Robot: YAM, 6 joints.
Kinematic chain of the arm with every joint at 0, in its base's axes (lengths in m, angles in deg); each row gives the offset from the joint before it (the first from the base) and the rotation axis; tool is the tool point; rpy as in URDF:
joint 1: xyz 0 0 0.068 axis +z
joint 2: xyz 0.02 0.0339 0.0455 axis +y
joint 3: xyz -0.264 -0.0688 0 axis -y
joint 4: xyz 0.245 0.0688 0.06 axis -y
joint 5: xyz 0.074 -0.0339 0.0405 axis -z
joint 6: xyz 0.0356 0 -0.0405 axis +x
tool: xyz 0 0 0 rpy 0 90 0
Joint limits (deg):
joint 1: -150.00..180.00
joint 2: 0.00..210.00
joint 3: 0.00..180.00
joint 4: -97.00..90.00
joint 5: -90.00..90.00
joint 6: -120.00..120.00
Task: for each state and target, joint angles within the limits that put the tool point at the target. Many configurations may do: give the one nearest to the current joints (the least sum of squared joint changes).
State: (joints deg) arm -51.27 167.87 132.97 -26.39 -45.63 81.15
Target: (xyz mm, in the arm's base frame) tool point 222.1 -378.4 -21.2
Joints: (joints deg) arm -62.96 153.21 101.13 -47.01 -46.40 81.15
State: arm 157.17 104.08 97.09 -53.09 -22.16 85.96
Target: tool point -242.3 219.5 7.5
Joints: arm 135.82 136.39 73.14 -53.37 -18.75 85.96
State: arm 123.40 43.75 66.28 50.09 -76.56 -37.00
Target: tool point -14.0 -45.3 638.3
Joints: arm 117.15 53.79 103.39 47.72 -68.52 -37.00
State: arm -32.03 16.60 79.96 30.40 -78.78 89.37
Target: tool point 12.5 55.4 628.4
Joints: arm -65.40 49.27 102.55 30.71 -75.27 89.37
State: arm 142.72 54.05 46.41 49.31 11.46 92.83
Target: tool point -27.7 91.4 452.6
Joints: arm 114.86 35.90 43.42 52.56 21.92 92.83
